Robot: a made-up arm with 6 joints.
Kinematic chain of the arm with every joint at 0, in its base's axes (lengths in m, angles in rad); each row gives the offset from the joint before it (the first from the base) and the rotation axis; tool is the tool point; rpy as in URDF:
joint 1: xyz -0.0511 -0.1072 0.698 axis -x
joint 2: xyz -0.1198 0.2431 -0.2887 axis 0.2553 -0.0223 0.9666
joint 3: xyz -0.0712 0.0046 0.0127 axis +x
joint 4: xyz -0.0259 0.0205 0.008 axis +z
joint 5: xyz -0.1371 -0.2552 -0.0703 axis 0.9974 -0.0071 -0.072
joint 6: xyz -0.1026 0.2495 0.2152 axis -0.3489 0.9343 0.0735
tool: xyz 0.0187 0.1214 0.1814 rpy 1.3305 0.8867 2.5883
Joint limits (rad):
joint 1: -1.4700..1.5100
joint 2: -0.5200..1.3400
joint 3: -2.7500..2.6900
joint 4: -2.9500..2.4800
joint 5: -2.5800..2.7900
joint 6: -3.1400..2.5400
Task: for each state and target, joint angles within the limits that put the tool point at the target. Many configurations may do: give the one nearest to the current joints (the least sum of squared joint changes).
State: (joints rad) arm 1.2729 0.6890 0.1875 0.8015 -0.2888 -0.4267
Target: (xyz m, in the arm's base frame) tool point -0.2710 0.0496 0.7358
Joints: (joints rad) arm 1.4879 0.5650 -0.2257 1.0552 0.2863 -0.2703
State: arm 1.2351 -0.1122 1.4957 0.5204 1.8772 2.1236
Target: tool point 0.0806 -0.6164 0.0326
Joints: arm 0.9119 0.1390 1.7697 0.8098 2.2757 1.9190
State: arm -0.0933 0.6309 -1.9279 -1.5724 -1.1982 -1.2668
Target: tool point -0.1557 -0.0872 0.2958
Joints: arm -0.7535 -0.0684 -2.6085 -1.5059 -1.2415 -1.0287
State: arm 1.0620 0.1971 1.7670 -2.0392 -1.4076 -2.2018
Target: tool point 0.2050 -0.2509 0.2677
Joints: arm 1.5100 0.0078 1.5490 -2.7954 -0.9595 -1.9328
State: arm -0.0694 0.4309 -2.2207 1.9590 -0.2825 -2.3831
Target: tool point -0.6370 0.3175 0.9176
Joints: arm -0.8271 0.4612 -2.5601 1.1501 -0.0350 -1.9122
